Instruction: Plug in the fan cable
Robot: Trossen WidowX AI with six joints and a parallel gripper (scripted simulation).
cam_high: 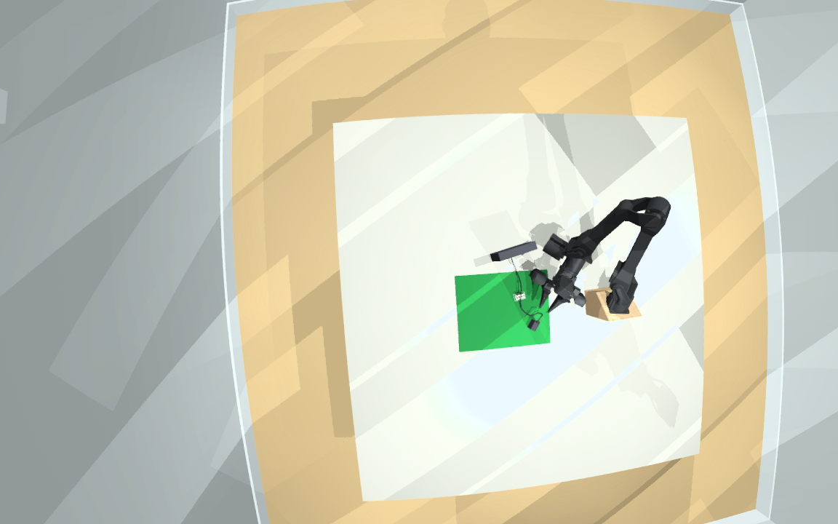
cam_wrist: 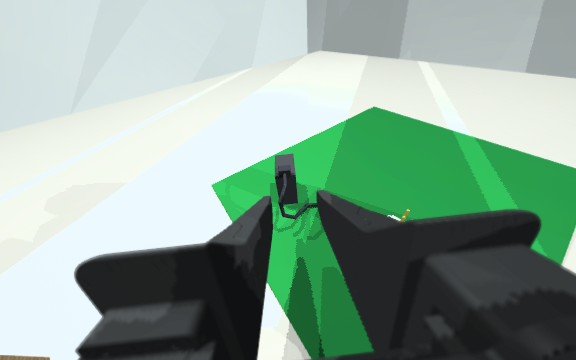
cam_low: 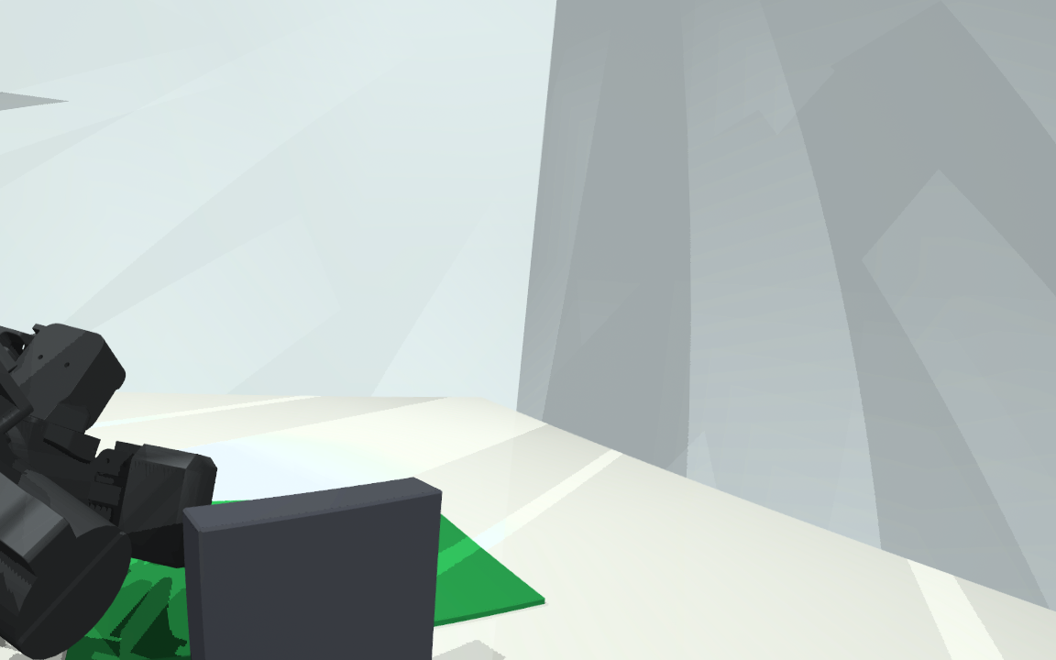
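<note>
My gripper tip is 20 mm short of the black plug, 50 mm to the right of it and 40 mm above it. Round my gripper tip: black fan: 110 mm ahead, 170 mm to the right; green board: 120 mm ahead, 10 mm to the left, 70 mm below; white four-pin header: 70 mm ahead, 40 mm to the right, 60 mm below.
</note>
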